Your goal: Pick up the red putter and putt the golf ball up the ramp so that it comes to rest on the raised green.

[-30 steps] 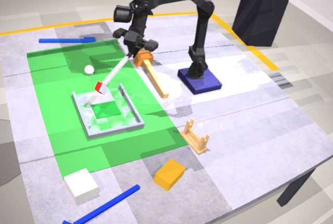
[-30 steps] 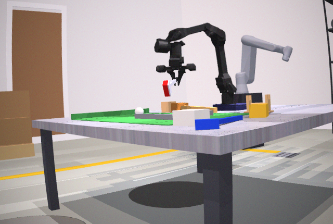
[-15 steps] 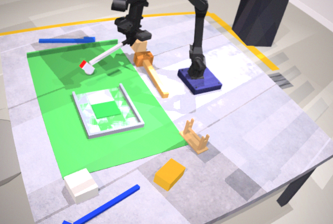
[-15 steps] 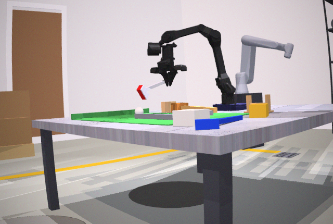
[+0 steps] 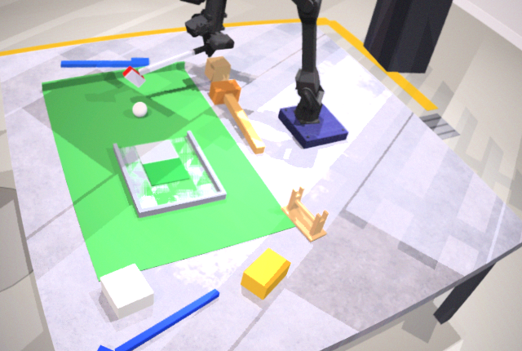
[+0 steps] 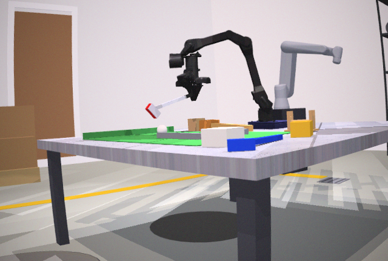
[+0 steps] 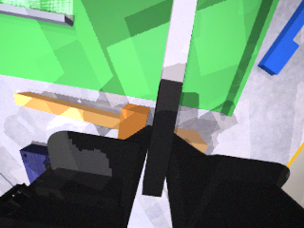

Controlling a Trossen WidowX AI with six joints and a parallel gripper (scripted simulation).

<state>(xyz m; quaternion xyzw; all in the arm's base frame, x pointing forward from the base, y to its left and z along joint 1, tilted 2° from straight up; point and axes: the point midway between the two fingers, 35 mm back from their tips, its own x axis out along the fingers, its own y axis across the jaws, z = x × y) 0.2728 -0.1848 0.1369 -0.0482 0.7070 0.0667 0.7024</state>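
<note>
The tan block is 11 cm below my gripper tip, 10 cm to the right of it and 7 cm behind it. Round my gripper tip: red putter 12 cm ahead, 2 cm to the left; then white golf ball 21 cm ahead, 12 cm below, 9 cm to the left; then wooden putter stand 55 cm to the left, 12 cm behind, 11 cm below.
</note>
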